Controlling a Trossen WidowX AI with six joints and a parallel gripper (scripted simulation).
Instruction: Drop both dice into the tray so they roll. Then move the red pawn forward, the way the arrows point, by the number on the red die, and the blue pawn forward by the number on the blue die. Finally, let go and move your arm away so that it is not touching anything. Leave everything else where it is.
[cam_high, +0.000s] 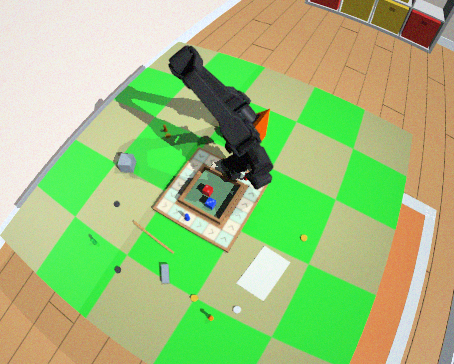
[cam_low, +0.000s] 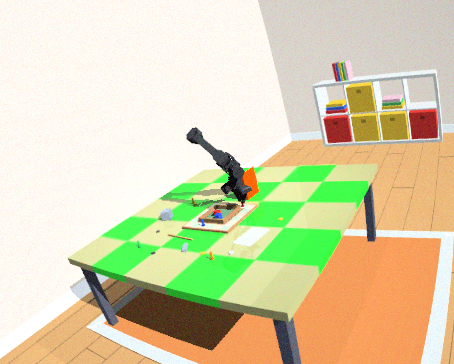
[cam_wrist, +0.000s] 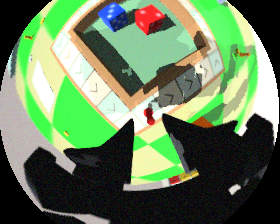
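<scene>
Now: the red pawn 10 mm below my gripper tip. Round my gripper tip: green tray 110 mm ahead, 60 mm to the right, 30 mm below; blue pawn 230 mm ahead, 70 mm to the right, 10 mm below; white sheet 230 mm ahead, 230 mm to the left, 40 mm below.
</scene>
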